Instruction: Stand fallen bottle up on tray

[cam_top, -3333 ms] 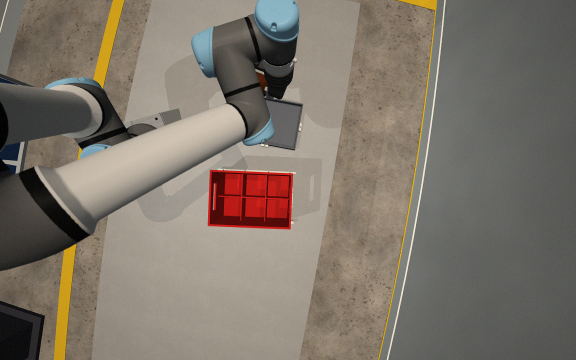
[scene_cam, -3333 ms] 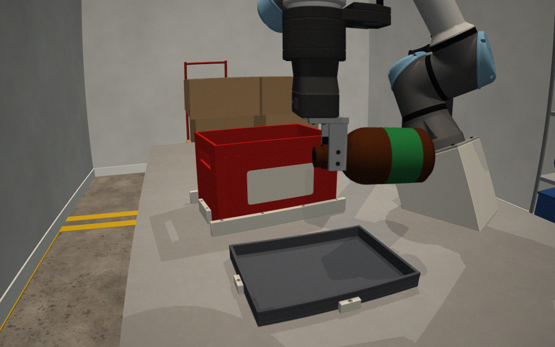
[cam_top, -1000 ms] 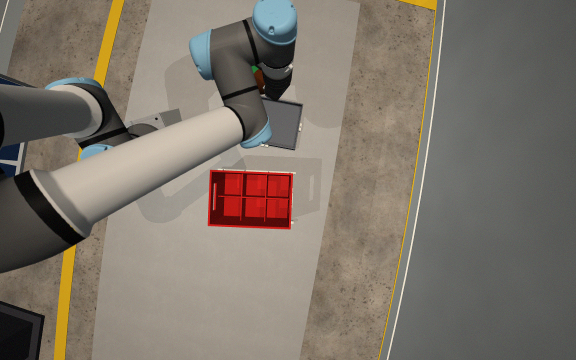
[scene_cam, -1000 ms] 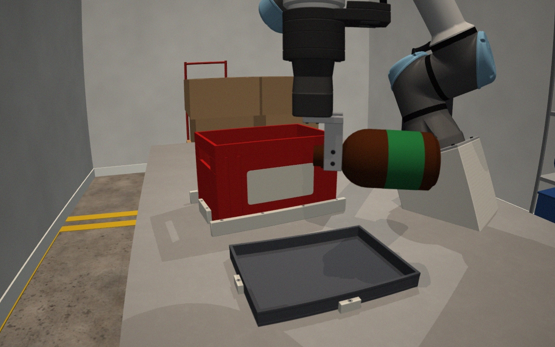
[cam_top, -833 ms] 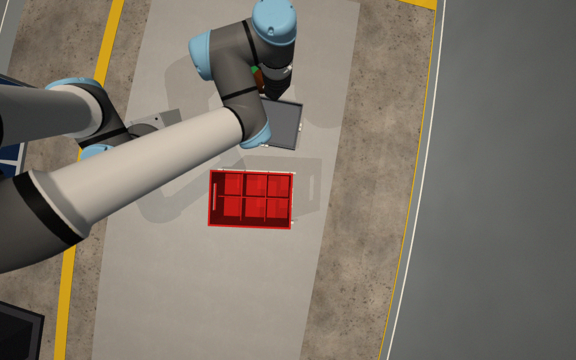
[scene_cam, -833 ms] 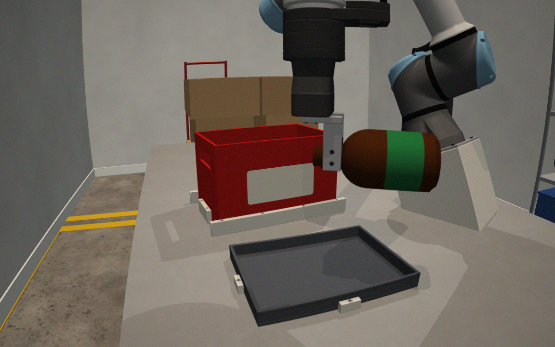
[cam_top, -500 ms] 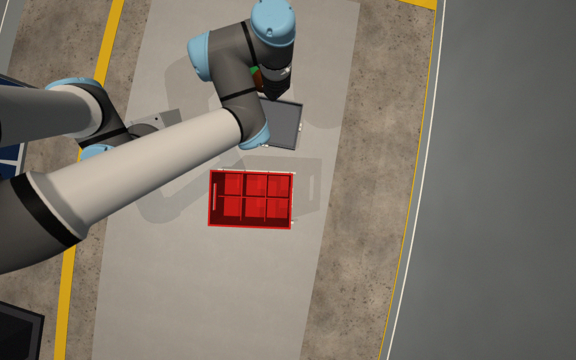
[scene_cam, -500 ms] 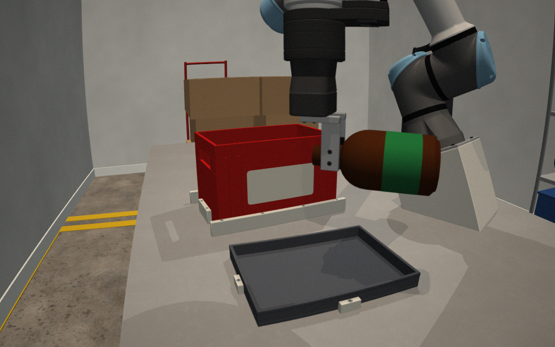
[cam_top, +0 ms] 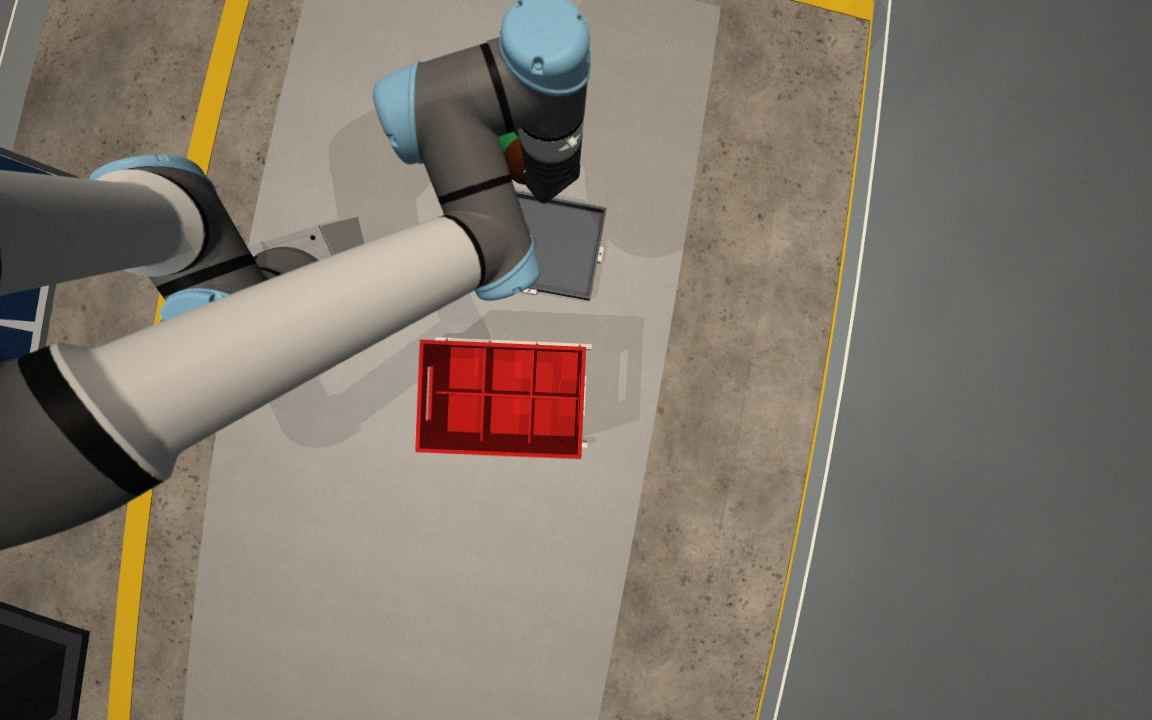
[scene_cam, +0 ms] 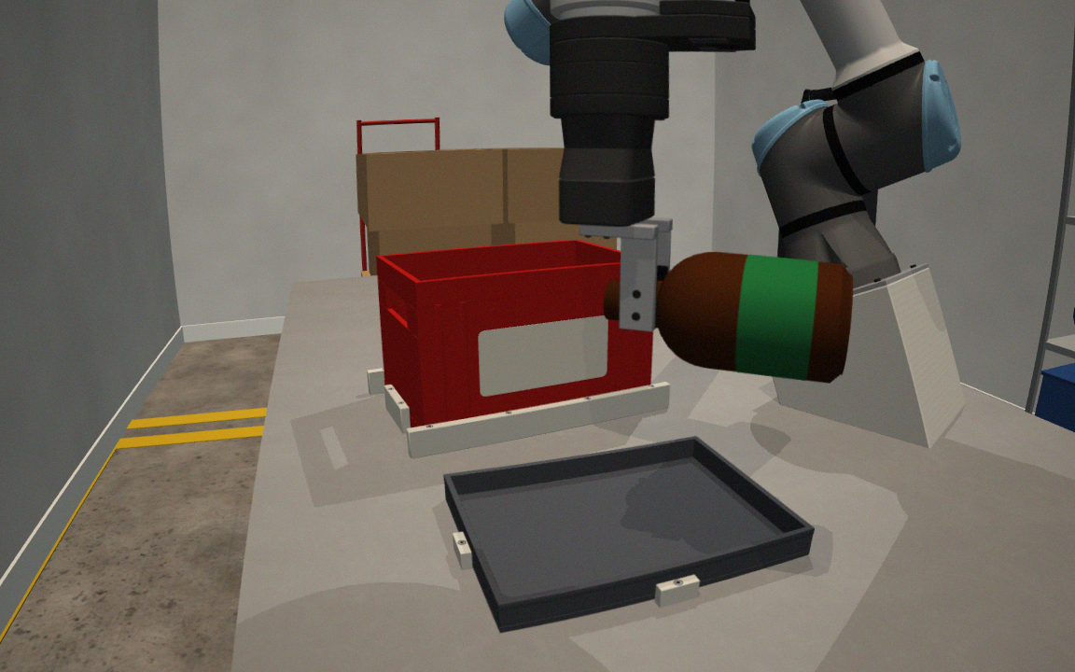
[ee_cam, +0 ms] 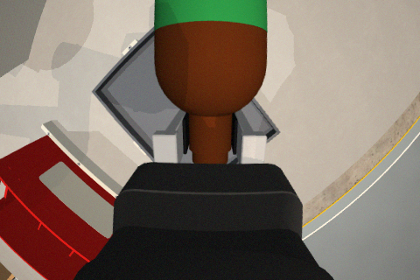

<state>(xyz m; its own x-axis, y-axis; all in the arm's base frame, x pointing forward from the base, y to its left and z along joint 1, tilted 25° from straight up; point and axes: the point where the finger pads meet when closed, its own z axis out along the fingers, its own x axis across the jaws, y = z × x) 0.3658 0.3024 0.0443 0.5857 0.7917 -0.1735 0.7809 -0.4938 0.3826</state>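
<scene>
The bottle lies 4 cm behind my hand, 3 cm to the left of it and 1 cm below it. Also, from my hand: red crate: 2 cm ahead, 36 cm to the right, 12 cm below; then dark grey tray: 1 cm behind, 5 cm to the right, 19 cm below.
</scene>
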